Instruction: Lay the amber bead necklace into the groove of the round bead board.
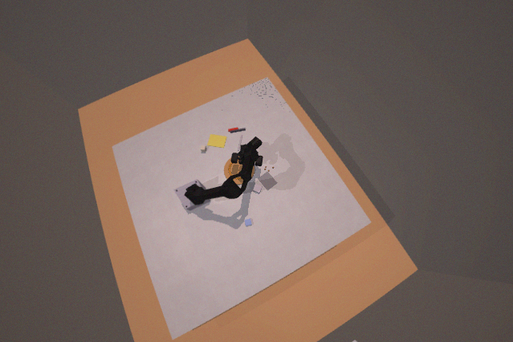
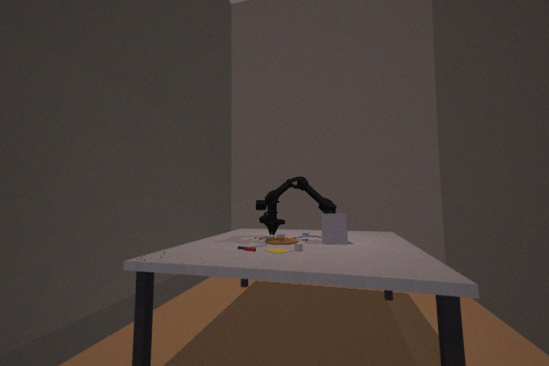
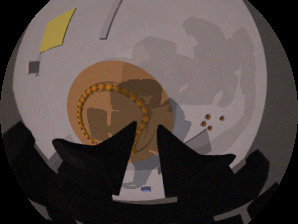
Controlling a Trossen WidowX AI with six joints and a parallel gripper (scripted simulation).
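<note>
Right now the round bead board is 6 cm behind my gripper tip, 3 cm below it and 1 cm to the left of it. Round my gripper tip: thin grey bar 18 cm to the left, 4 cm below, 4 cm ahead; red-handled tool 29 cm to the left, 6 cm ahead, 3 cm below; grey square plate 15 cm to the right, 6 cm ahead, 4 cm below.
</note>
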